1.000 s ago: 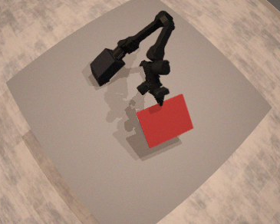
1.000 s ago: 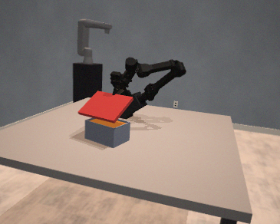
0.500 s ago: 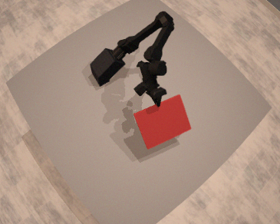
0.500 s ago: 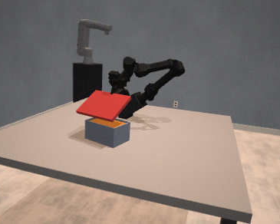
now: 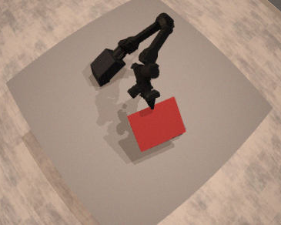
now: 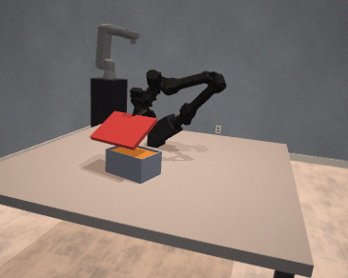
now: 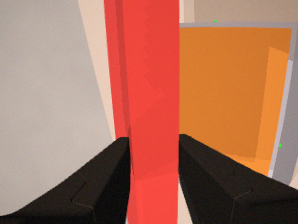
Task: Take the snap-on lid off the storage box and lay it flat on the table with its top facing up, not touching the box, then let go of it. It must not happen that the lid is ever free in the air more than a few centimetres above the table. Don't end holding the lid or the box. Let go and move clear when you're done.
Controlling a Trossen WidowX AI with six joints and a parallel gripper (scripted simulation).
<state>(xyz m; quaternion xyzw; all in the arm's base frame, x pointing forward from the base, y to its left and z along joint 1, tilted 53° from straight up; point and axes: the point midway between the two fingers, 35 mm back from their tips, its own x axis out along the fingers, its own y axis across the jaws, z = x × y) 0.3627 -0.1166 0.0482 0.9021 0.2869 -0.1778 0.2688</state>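
My gripper is now 100 mm short of the red lid, 60 mm above it and 10 mm to the left of it. Also, from my hand: storage box 200 mm below, 90 mm ahead, 40 mm to the left.
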